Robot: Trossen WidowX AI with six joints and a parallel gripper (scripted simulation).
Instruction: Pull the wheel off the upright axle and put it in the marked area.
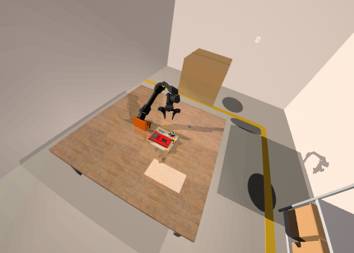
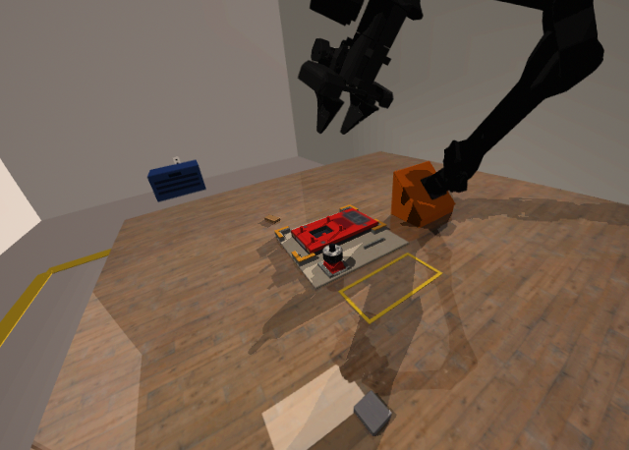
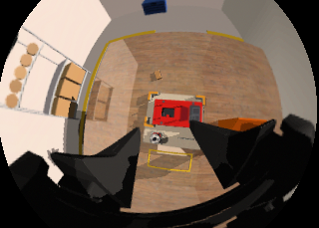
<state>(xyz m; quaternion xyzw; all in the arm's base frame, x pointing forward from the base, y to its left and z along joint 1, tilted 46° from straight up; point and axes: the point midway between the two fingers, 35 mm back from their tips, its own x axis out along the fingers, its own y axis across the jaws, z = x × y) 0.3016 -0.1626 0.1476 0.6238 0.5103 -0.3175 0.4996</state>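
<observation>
The grey base plate is 1 cm behind my gripper tip, 4 cm to the right of it and 25 cm below it.
</observation>
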